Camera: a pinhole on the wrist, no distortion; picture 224 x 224 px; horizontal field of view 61.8 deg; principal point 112.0 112.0 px. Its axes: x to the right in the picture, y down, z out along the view. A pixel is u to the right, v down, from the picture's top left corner.
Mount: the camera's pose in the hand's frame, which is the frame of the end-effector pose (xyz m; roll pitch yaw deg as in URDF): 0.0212 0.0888 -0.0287 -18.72 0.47 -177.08
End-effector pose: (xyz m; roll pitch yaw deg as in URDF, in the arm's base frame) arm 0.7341 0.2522 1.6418 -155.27 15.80 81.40
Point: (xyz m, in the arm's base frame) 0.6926 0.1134 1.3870
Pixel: 171 37
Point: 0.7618 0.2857 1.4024
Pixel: 35 29
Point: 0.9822 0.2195 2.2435
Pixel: behind the camera
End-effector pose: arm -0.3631 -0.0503 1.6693 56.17 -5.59 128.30
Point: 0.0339 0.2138 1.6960
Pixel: 137 172
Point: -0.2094 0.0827 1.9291
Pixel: 102 41
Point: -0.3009 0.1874 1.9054
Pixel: 19 63
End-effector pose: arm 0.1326 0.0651 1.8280 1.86 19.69 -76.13
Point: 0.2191 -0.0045 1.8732
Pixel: 25 91
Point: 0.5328 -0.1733 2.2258
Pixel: outside the picture
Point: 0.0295 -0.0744 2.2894
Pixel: 139 122
